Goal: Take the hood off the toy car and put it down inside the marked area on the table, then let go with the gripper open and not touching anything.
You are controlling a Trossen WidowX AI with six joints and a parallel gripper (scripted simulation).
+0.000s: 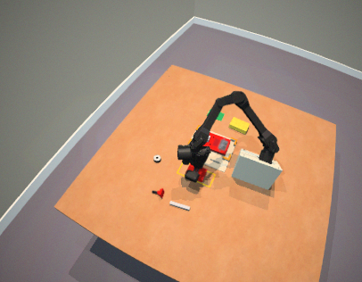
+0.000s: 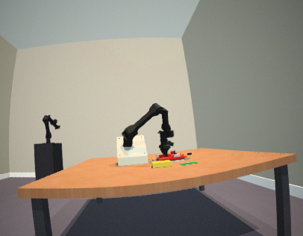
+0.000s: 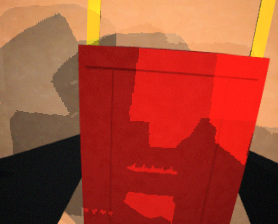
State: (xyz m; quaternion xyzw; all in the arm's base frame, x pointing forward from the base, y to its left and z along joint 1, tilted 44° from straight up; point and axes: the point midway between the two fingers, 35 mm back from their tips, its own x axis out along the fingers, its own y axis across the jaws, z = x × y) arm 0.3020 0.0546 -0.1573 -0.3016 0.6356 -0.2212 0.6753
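The red hood lies 10 mm above my gripper tip. From my gripper tip the other things lie so: grey bar: 10 mm behind, 200 mm to the left; then small wheel: 220 mm ahead, 30 mm to the left; then pale base plate: 10 mm ahead, 200 mm to the right.
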